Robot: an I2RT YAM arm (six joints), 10 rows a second.
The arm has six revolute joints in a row. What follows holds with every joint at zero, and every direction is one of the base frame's. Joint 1 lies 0.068 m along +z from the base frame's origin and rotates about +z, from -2.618 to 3.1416 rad. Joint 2 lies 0.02 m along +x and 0.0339 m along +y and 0.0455 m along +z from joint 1 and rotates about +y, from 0 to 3.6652 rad. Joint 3 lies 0.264 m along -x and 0.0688 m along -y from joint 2 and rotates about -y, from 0 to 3.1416 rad. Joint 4 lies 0.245 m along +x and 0.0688 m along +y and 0.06 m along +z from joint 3 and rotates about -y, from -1.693 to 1.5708 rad. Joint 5 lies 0.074 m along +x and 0.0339 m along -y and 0.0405 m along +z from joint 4 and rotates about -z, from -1.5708 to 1.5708 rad. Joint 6 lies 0.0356 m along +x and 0.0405 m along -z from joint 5 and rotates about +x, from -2.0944 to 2.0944 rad. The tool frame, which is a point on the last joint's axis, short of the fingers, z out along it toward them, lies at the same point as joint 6; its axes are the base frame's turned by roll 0, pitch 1.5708 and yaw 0 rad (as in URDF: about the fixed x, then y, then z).
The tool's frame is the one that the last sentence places.
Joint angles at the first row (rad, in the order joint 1, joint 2, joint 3, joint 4, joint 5, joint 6):
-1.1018 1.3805 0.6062 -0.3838 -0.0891 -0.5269
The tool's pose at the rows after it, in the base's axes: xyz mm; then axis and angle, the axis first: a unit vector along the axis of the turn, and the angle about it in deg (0 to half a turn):
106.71 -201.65 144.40 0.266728 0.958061 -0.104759 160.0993
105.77 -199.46 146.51 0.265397 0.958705 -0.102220 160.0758
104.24 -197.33 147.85 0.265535 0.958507 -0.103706 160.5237
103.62 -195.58 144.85 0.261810 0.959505 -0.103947 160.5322
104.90 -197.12 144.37 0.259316 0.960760 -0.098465 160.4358
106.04 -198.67 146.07 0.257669 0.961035 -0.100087 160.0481
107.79 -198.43 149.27 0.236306 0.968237 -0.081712 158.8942
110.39 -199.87 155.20 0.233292 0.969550 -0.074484 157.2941
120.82 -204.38 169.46 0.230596 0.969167 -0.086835 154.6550
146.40 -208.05 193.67 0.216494 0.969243 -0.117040 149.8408
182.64 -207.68 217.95 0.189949 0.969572 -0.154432 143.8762
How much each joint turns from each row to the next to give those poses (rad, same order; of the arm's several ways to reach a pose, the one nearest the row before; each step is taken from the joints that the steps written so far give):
0.0000 -0.0059 0.0012 -0.0299 -0.0246 -0.0094
0.0000 -0.0145 -0.0007 -0.0173 -0.0042 -0.0022
-0.0006 -0.0137 -0.0034 -0.0137 0.0074 -0.0019
0.0010 -0.0007 -0.0141 0.0134 -0.0007 -0.0067
0.0005 0.0125 0.0082 -0.0027 -0.0092 -0.0036
0.0009 0.0018 0.0077 0.0009 -0.0031 -0.0014
0.0001 0.0013 0.0174 -0.0322 -0.0468 -0.0374
0.0027 -0.0051 0.0204 -0.0170 -0.0300 0.0027
0.0295 -0.0091 0.0453 0.0009 -0.0064 0.0316
0.0837 -0.0064 0.0738 0.0356 0.0167 0.0640
0.1154 0.0191 0.0795 0.0802 0.0407 0.0630

